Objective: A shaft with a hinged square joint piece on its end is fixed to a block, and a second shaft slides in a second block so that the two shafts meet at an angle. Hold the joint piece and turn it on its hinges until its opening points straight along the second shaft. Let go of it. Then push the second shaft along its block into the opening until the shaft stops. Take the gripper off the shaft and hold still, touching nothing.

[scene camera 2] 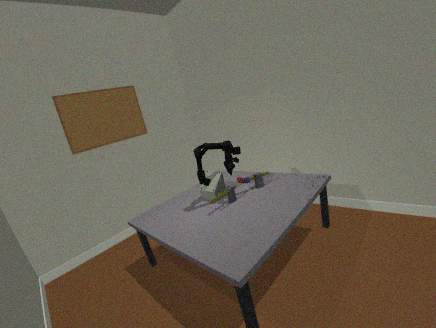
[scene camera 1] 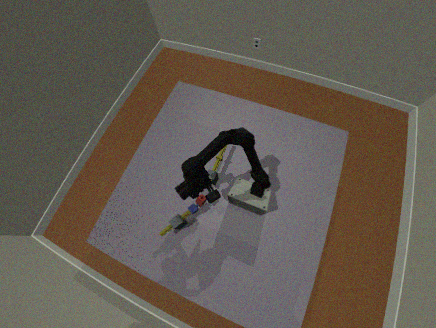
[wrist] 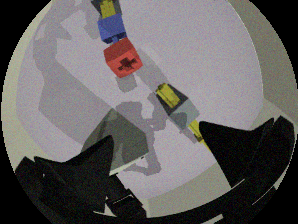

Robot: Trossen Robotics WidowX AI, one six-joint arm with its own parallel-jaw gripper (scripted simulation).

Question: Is the gripper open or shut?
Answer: Open.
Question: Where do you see a red square joint piece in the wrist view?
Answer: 122,58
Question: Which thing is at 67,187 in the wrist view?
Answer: The gripper.
